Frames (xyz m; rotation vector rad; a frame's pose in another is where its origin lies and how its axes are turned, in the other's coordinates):
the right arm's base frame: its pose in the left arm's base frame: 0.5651 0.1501 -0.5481 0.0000 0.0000 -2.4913
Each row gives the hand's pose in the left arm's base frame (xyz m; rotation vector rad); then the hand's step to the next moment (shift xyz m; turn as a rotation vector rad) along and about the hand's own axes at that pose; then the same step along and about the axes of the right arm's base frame.
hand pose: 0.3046 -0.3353 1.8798 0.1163 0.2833 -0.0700
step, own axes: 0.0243 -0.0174 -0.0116 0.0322 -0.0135 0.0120
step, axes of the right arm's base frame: -0.0045 0.0249 -0.0197 -0.0162 0.0331 0.0009
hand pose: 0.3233 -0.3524 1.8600 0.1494 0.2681 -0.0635
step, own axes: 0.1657 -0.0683 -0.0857 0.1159 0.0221 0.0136
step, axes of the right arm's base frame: -0.0678 0.1284 -0.1356 -0.1020 0.0590 -0.0151
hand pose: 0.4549 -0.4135 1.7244 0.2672 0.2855 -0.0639
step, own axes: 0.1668 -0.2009 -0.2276 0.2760 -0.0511 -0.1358
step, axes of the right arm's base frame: 0.0201 0.1558 -0.3087 -0.1654 0.1502 -0.2175
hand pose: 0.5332 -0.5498 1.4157 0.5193 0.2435 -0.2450
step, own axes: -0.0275 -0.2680 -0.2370 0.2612 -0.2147 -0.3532
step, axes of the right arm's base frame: 0.1737 -0.0083 -0.3139 -0.0737 0.1094 -0.4708
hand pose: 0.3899 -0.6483 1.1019 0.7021 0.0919 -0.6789
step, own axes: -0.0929 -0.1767 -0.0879 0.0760 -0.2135 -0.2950
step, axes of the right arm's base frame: 0.1291 -0.1064 -0.1399 0.0082 -0.0350 -0.3703
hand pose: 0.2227 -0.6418 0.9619 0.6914 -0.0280 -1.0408
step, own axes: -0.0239 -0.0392 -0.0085 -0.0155 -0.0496 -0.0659
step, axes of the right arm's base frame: 0.0254 -0.0332 -0.0208 0.0012 -0.0392 -0.0742
